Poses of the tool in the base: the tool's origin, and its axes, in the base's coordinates. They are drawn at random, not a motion.
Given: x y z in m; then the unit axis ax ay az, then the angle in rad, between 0 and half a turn.
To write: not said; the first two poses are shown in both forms.
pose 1, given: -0.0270, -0.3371, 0.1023, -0.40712, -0.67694, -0.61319, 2.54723
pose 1, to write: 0.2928, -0.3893, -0.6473, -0.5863, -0.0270, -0.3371, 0.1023
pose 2, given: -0.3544, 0.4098, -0.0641, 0.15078, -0.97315, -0.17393, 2.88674
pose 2, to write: 0.1271, 0.1496, -0.9653, -0.1725, -0.3544, 0.4098, -0.0641
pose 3, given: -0.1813, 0.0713, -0.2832, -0.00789, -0.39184, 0.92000, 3.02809
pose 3, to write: 0.0567, -0.0079, -0.3912, 0.9185, -0.1813, 0.0713, -0.2832
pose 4, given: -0.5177, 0.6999, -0.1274, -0.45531, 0.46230, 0.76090, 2.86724
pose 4, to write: 0.1367, -0.4510, 0.4580, 0.7538, -0.5177, 0.6999, -0.1274
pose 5, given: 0.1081, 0.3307, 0.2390, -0.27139, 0.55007, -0.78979, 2.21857
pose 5, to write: 0.4453, -0.2430, 0.4925, -0.7072, 0.1081, 0.3307, 0.2390
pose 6, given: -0.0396, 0.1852, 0.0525, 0.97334, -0.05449, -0.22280, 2.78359
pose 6, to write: 0.1780, 0.9578, -0.0536, -0.2192, -0.0396, 0.1852, 0.0525
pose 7, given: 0.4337, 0.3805, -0.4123, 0.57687, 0.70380, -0.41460, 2.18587
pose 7, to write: 0.4599, 0.5122, 0.6250, -0.3682, 0.4337, 0.3805, -0.4123
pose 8, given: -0.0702, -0.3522, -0.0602, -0.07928, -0.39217, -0.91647, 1.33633
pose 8, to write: 0.7850, -0.0491, -0.2430, -0.5678, -0.0702, -0.3522, -0.0602
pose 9, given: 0.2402, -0.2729, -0.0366, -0.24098, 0.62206, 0.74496, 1.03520
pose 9, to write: 0.8690, -0.1192, 0.3078, 0.3686, 0.2402, -0.2729, -0.0366
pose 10, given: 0.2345, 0.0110, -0.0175, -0.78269, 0.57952, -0.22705, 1.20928
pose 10, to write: 0.8227, -0.4449, 0.3294, -0.1291, 0.2345, 0.0110, -0.0175
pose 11, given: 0.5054, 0.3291, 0.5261, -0.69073, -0.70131, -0.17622, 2.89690
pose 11, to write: 0.1220, -0.6856, -0.6961, -0.1749, 0.5054, 0.3291, 0.5261
